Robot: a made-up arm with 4 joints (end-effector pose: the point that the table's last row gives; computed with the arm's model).
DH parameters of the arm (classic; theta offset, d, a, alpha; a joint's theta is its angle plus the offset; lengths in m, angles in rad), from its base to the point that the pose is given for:
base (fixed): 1.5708 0.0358 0 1.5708
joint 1: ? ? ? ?
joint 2: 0 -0.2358 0.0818 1.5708
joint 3: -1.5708 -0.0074 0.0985 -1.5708
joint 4: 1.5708 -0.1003 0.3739 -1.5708
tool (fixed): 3.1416 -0.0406 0 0
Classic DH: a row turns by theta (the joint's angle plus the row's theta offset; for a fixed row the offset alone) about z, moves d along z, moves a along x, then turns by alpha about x.
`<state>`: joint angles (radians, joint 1 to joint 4).
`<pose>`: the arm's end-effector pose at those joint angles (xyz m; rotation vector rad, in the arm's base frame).
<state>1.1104 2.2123 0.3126 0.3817</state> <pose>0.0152 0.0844 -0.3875 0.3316 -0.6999 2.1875</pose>
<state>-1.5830 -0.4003 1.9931 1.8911</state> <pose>-0.1993 -0.4352 0.2364 0.1814 1.4691 0.4133</pose>
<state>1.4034 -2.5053 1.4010 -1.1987</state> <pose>0.1761 0.3386 -0.4370 -0.8594 -0.0876 -2.9288</pose>
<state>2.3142 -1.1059 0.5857 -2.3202</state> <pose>0.0753 0.5729 0.2672 0.0622 0.1650 -2.2960</pose>
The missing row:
joint 1: 0 -0.2176 -0.0544 -1.5708
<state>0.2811 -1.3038 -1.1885 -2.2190</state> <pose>-0.4416 -0.2827 -0.3389 -1.2520 -1.0290 0.2504</pose>
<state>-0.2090 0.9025 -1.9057 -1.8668</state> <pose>0.1087 -0.1291 0.0683 -0.7374 -1.7275 2.5180</pose>
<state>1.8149 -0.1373 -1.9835 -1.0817</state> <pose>-0.4029 0.0427 -0.2829 -0.1261 -0.9488 0.1294</pose>
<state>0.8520 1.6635 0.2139 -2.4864</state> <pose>-0.2927 0.5769 -0.1318 -2.3839 1.9201 0.3022</pose>
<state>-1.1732 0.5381 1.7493 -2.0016</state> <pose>-0.3217 -0.0527 -0.5094 0.3806 -1.4043 -0.4747</pose>
